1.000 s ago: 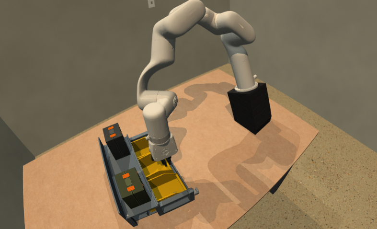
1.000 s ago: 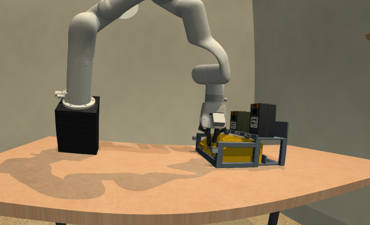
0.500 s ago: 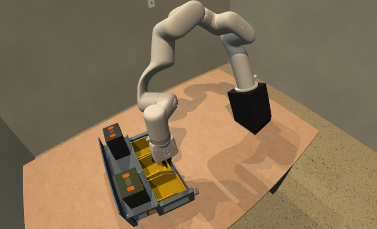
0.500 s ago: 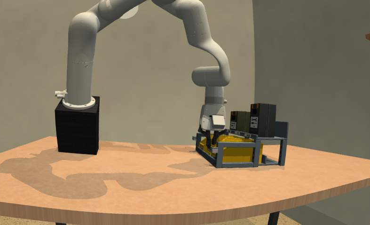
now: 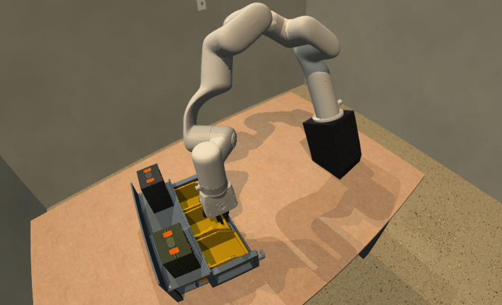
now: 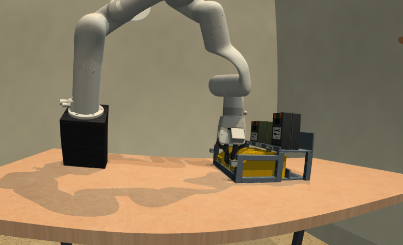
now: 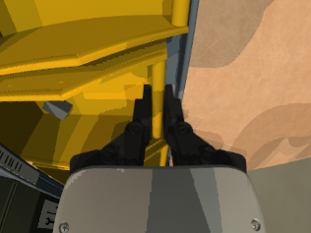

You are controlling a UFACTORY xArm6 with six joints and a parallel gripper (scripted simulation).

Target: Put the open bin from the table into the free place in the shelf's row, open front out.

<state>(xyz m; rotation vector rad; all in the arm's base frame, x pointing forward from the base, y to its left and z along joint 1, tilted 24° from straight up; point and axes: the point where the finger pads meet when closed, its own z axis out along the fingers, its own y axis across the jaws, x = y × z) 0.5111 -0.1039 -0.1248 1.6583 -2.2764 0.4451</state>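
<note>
My hand is 4 cm above the shelf lip, 2 cm past it and 1 cm to the right of it. Round my hand: black box: 16 cm to the right, 12 cm ahead, 11 cm above; olive box: 19 cm ahead, 10 cm above, 6 cm to the left.
</note>
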